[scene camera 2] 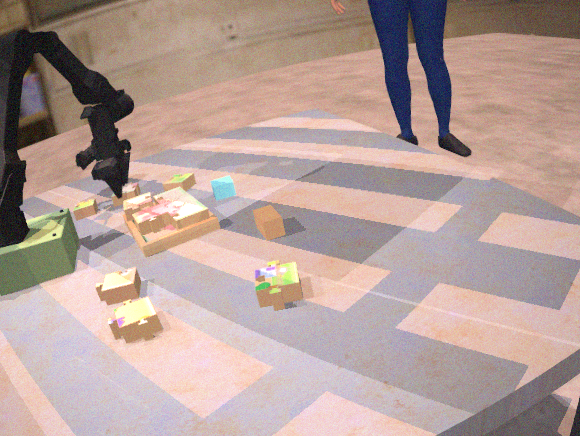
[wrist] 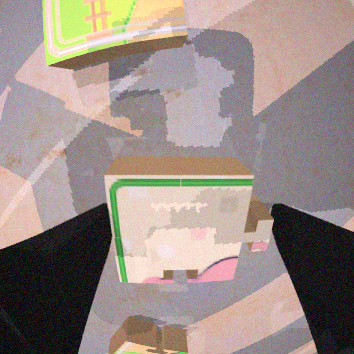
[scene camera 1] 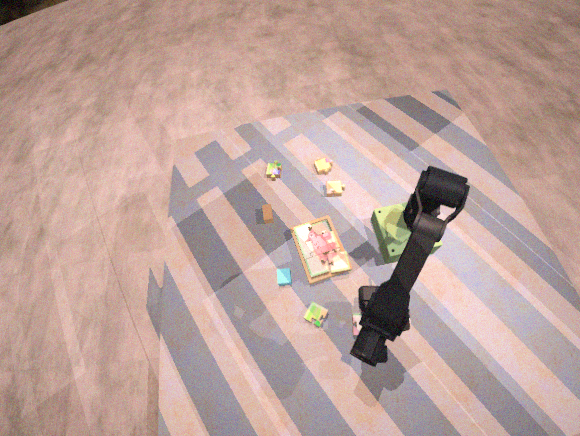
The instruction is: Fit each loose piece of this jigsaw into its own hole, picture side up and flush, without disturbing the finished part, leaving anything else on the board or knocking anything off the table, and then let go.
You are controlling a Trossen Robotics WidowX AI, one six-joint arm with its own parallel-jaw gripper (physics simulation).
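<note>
A cream piece with a green border and pink patch [wrist: 175, 215] [scene camera 1: 356, 325] [scene camera 2: 131, 189] lies picture side up. My gripper [wrist: 194, 214] [scene camera 2: 120, 194] is shut on it, one finger at its left edge, the other at its tab. A lime piece with a fence pattern [wrist: 115, 22] [scene camera 2: 85, 208] and a green piece [scene camera 1: 316, 313] [scene camera 2: 179, 181] lie on either side. Farther off lie a purple-green piece [scene camera 1: 273, 170] [scene camera 2: 277, 285], a yellow piece [scene camera 1: 323, 165] [scene camera 2: 135, 319] and a pale piece [scene camera 1: 334, 188] [scene camera 2: 120, 286]. The framed board [scene camera 1: 332, 276] [scene camera 2: 182, 236] holds pink picture pieces.
A turquoise block [scene camera 1: 284, 276] [scene camera 2: 223, 188] stands left of the board in scene view 1, and a brown block [scene camera 1: 267, 213] [scene camera 2: 268, 222] beyond it. A light-green box [scene camera 1: 385, 235] [scene camera 2: 45, 255] stands by the arm, partly hidden. A person's legs [scene camera 2: 415, 75] show beyond the table.
</note>
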